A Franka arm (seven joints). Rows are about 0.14 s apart.
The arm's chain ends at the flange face. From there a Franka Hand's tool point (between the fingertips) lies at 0.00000 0.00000 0.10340 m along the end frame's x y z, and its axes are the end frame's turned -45 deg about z.
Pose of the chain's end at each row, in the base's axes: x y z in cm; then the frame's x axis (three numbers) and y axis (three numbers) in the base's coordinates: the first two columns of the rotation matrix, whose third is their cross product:
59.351 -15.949 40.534 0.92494 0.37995 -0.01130 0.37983 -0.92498 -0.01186
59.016 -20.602 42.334 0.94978 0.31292 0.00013 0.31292 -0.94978 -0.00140
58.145 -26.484 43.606 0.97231 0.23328 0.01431 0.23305 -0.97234 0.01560
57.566 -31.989 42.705 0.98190 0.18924 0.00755 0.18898 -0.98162 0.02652
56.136 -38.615 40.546 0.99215 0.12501 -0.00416 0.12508 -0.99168 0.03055
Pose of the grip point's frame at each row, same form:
59.196 -15.880 30.195 0.38545 0.92272 0.00040 0.92261 -0.38539 -0.01638
59.013 -20.588 31.994 0.45033 0.89286 0.00108 0.89286 -0.45033 -0.00090
58.327 -26.606 33.268 0.52274 0.85250 -0.00091 0.85232 -0.52259 0.02115
57.695 -32.244 32.369 0.56068 0.82792 -0.01341 0.82794 -0.56030 0.02409
56.133 -38.934 30.211 0.61311 0.78962 -0.02454 0.79000 -0.61283 0.01866

